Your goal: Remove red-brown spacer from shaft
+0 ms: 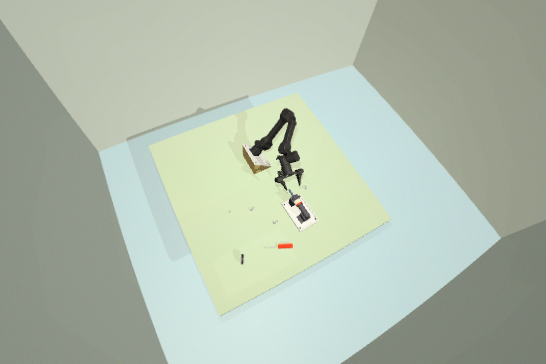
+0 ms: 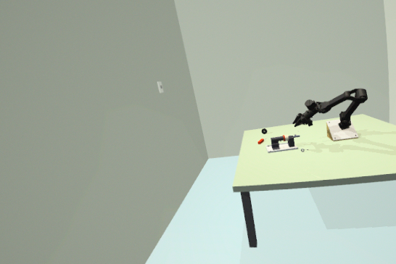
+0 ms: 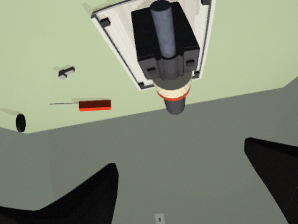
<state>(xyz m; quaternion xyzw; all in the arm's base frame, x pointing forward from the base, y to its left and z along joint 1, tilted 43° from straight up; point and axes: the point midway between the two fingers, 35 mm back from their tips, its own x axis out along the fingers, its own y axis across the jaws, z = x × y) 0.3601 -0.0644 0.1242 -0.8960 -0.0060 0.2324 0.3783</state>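
The shaft is 3 cm ahead of my gripper tip and 9 cm below it. The rest, counted from my gripper tip: red-brown spacer (9 cm ahead, 9 cm below); red-handled screwdriver (22 cm ahead, 26 cm to the right, 17 cm below); black disc (17 cm ahead, 49 cm to the right, 14 cm below).
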